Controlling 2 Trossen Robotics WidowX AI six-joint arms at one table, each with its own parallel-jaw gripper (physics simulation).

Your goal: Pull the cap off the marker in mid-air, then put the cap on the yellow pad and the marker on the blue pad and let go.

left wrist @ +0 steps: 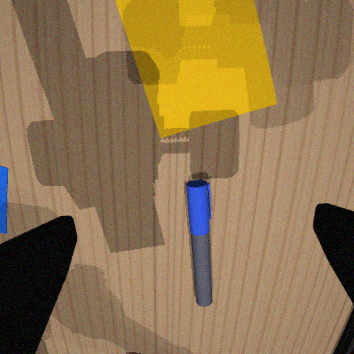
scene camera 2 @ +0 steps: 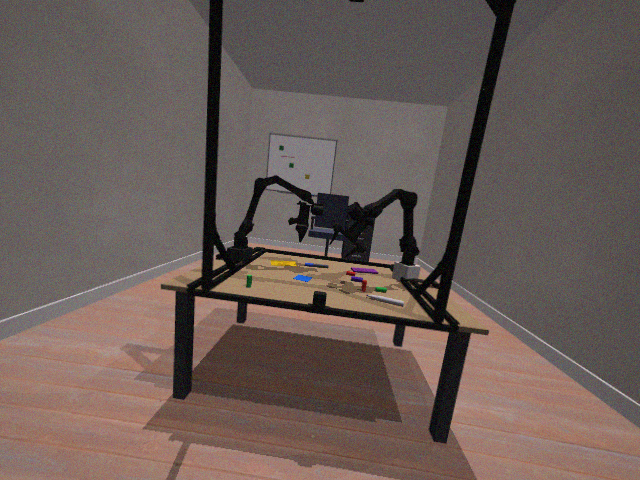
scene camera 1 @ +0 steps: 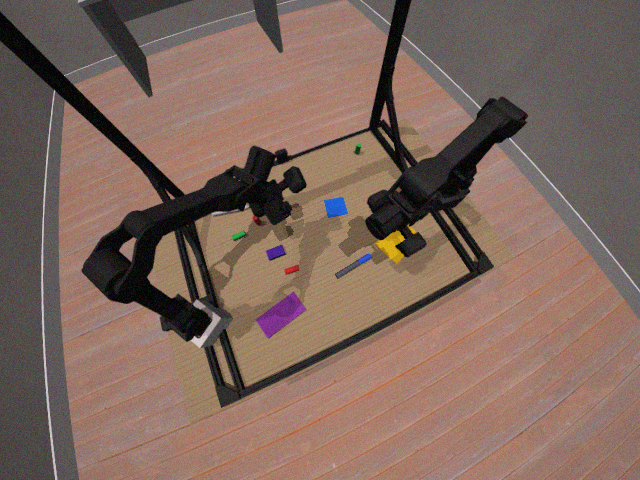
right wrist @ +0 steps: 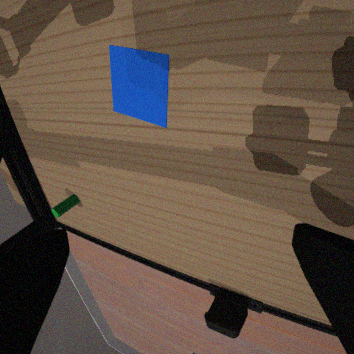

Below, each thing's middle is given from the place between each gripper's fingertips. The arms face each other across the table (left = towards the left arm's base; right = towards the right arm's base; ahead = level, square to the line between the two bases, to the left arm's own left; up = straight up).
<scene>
Now: the blue pad (right wrist: 139,78) 160 mm below my right hand, 150 mm to the left of it and 30 mm ahead of it. Round my right hand: purple pad (scene camera 1: 273,320): 290 mm ahead, 210 mm to the right, 160 mm below; then dark grey marker (left wrist: 200,247): 260 mm ahead, 150 mm below, 80 mm to the left; then blue cap (left wrist: 198,202): 260 mm ahead, 150 mm below, 130 mm to the left.
My left hand is 1 cm short of the blue cap, 6 cm to the left of it and 14 cm above it. Also, from my left hand: dark grey marker 1 cm ahead, 11 cm to the right, 14 cm below; then blue pad 22 cm behind, 4 cm to the right, 15 cm below; then yellow pad (left wrist: 195,69) 1 cm ahead, 9 cm to the left, 15 cm below.
</scene>
